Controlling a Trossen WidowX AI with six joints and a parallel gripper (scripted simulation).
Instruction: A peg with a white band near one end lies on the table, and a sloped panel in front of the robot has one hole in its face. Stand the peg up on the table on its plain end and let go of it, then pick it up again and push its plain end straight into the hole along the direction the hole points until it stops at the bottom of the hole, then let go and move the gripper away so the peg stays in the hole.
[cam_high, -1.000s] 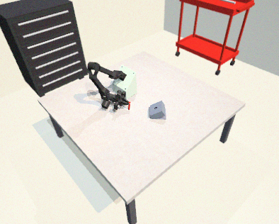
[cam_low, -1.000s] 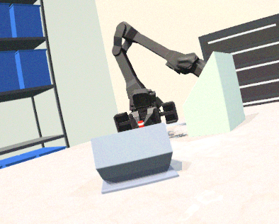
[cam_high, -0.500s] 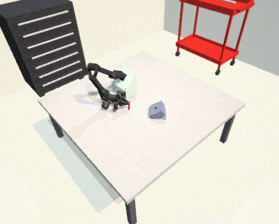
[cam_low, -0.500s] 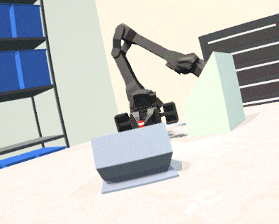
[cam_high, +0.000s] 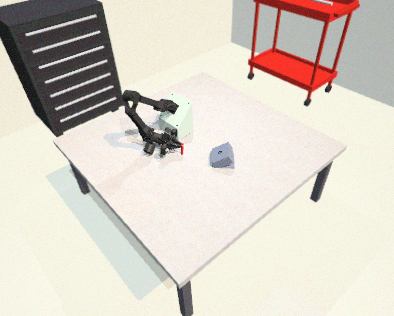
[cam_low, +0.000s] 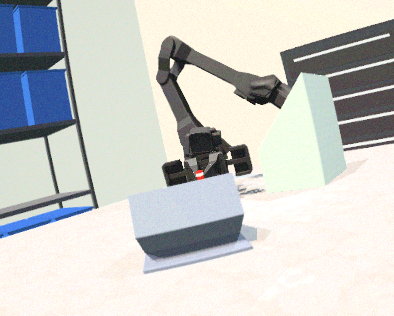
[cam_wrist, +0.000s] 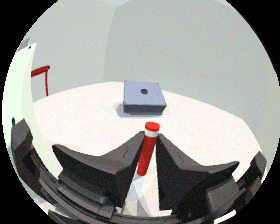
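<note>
My gripper tip is 1 cm above the red peg. Also, from my gripper tip: sloped panel (20 cm ahead, 13 cm to the left, 3 cm below).
</note>
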